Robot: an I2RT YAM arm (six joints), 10 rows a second.
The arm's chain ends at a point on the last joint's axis. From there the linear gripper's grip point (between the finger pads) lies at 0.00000 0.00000 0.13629 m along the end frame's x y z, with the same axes.
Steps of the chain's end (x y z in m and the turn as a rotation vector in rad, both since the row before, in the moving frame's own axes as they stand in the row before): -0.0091 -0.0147 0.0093 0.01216 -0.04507 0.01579; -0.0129 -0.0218 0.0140 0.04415 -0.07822 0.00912; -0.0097 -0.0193 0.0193 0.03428 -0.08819 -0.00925; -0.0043 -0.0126 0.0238 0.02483 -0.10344 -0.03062; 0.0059 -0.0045 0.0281 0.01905 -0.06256 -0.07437; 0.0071 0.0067 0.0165 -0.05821 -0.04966 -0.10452
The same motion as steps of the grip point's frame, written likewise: -0.0152 -0.0164 0.0092 0.01216 -0.04507 0.01579; -0.0235 -0.0279 0.0135 0.04415 -0.07822 0.00912; -0.0217 -0.0239 0.0187 0.03428 -0.08819 -0.00925; -0.0184 -0.0158 0.0230 0.02483 -0.10344 -0.03062; -0.0027 -0.0068 0.0278 0.01905 -0.06256 -0.07437; 0.0008 0.0150 0.0161 -0.05821 -0.04966 -0.10452
